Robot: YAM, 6 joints.
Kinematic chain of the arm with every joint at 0, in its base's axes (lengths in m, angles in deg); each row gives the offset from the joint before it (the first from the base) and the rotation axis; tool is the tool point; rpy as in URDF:
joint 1: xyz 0 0 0.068 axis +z
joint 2: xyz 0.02 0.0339 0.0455 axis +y
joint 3: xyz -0.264 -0.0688 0 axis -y
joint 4: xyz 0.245 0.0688 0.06 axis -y
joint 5: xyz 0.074 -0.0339 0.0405 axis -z
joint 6: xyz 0.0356 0 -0.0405 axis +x
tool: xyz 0 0 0 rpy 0 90 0
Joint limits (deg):
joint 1: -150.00..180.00
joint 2: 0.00..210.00
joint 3: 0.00..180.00
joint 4: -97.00..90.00
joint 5: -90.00..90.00
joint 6: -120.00..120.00
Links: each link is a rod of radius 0.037 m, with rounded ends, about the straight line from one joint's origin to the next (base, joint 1, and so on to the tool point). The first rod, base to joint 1, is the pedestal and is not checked.
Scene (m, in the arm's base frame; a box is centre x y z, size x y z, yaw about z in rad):
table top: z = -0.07
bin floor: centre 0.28 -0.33 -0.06 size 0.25 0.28 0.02 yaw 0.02
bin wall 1: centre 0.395 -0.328 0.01 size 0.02 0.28 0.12 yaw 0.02
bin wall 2: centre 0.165 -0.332 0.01 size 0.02 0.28 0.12 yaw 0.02
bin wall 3: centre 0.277 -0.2 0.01 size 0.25 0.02 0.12 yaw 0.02
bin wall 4: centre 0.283 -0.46 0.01 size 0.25 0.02 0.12 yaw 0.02
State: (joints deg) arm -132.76 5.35 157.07 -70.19 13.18 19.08
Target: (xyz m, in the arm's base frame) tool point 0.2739 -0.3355 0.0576
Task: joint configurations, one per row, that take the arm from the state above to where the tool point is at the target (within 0.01 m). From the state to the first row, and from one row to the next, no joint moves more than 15 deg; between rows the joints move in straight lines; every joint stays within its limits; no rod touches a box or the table.
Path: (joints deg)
1: -124.52 18.91 151.39 -68.99 12.40 19.08
2: -116.27 32.46 145.71 -67.78 11.62 19.08
3: -108.03 46.02 140.02 -66.58 10.84 19.08
4: -99.79 59.58 134.34 -65.37 10.06 19.08
5: -91.55 73.14 128.66 -64.17 9.28 19.08
6: -83.30 86.69 122.98 -62.96 8.50 19.08
7: -75.06 100.25 117.30 -61.76 7.72 19.08
8: -66.82 113.81 111.62 -60.56 6.93 19.08
9: -58.57 127.37 105.93 -59.35 6.15 19.08
10: -50.33 140.92 100.25 -58.15 5.37 19.08

